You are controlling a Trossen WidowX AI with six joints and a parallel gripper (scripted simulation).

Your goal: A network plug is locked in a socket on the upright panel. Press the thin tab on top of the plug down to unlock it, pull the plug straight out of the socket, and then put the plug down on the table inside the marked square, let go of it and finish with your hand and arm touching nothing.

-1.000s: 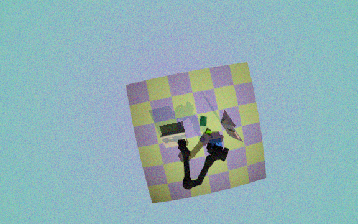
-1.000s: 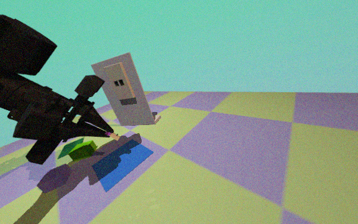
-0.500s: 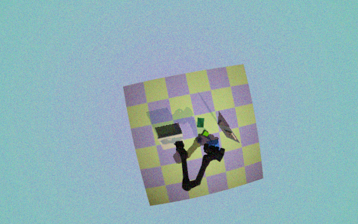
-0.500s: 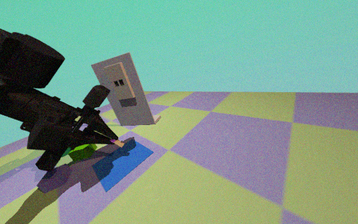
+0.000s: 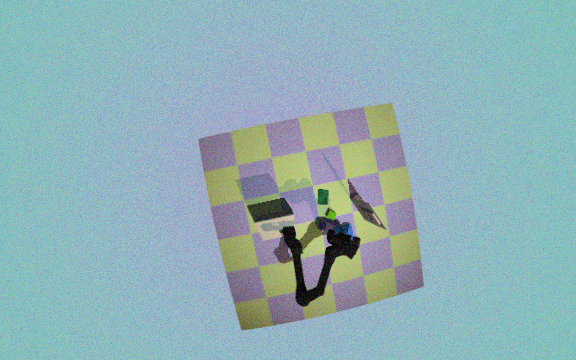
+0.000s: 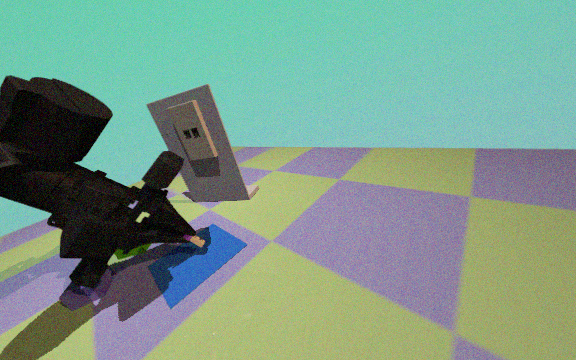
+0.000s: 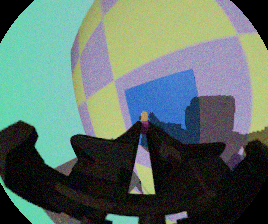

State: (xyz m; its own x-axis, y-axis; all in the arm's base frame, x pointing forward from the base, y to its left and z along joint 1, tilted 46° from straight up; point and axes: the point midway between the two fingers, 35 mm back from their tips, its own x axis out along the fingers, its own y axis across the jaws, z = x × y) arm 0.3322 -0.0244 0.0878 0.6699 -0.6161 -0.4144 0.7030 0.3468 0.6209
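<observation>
My gripper tip is now 1 cm past the blue marked square and 3 cm above it. The rest, counted from my gripper tip: network plug: right at my gripper tip; then grey upright panel: 10 cm ahead, 15 cm to the left, 8 cm above.
</observation>
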